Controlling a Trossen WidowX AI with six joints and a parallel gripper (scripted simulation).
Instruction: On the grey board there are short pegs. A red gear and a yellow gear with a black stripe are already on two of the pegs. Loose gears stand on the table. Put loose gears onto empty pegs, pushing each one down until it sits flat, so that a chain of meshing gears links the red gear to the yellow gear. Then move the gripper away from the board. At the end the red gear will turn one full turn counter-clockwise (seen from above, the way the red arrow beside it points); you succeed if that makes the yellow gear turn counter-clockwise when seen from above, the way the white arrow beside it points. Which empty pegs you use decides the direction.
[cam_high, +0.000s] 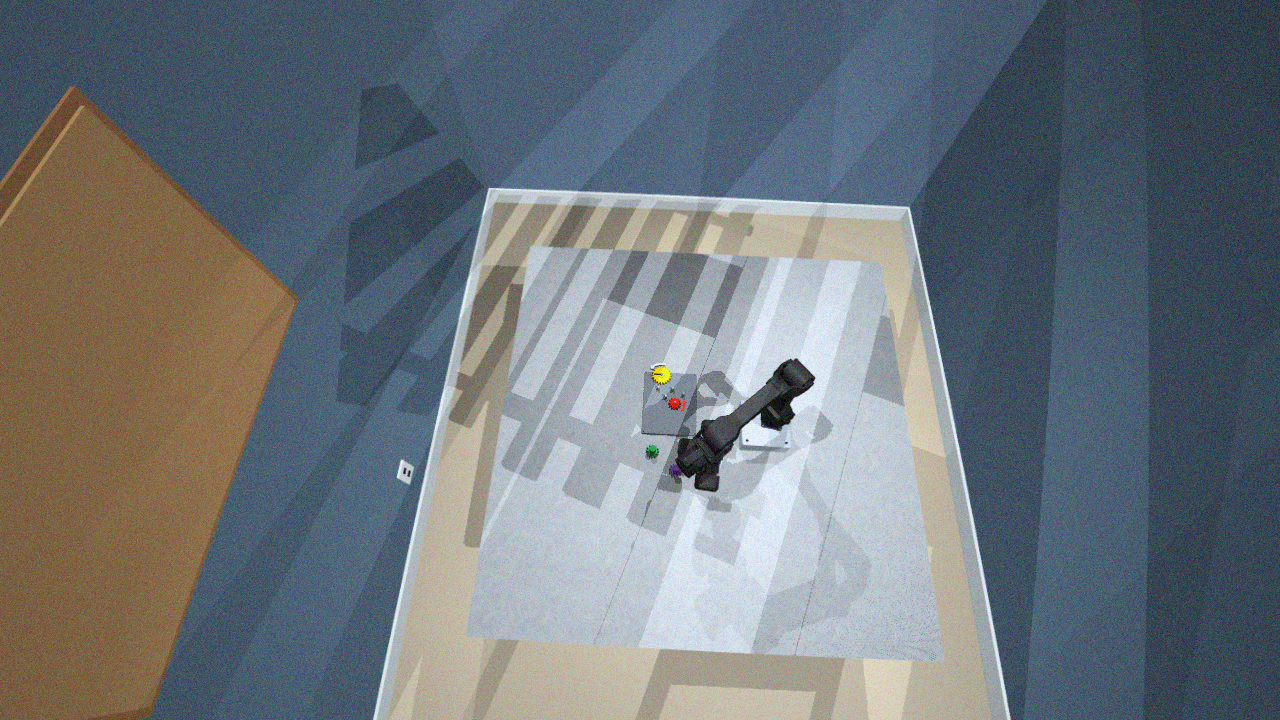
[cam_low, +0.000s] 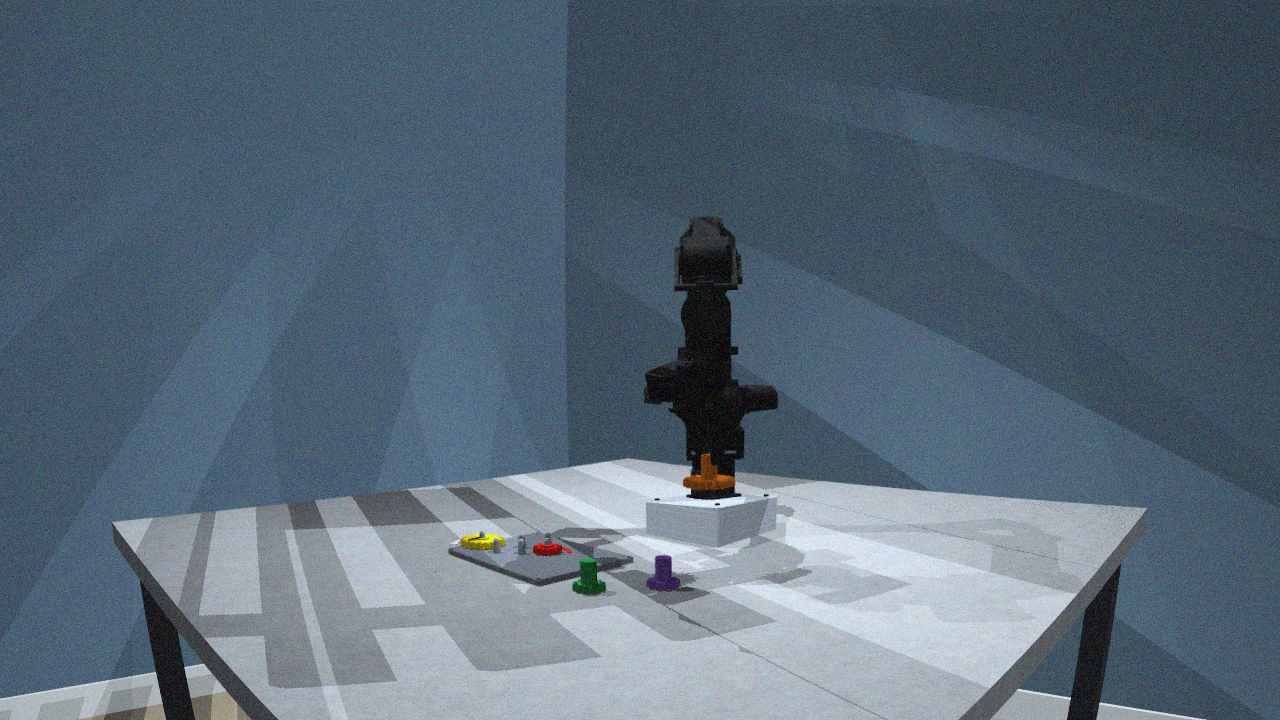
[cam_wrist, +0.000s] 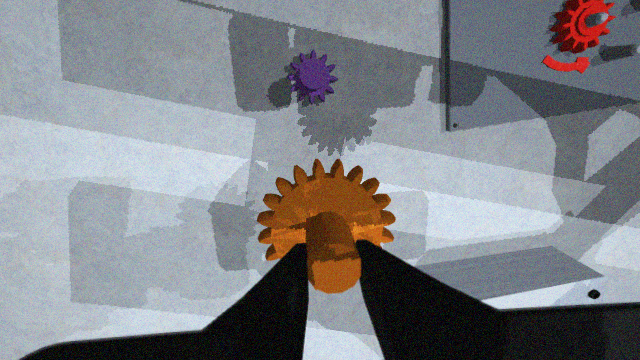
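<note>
Now: the red gear 120 mm ahead of my gripper tip, 210 mm to the right of it and 130 mm below it. Round my gripper tip: green gear 160 mm ahead, 40 mm to the right, 130 mm below; orange gear 10 mm below; purple gear 80 mm ahead, 130 mm below.
</note>
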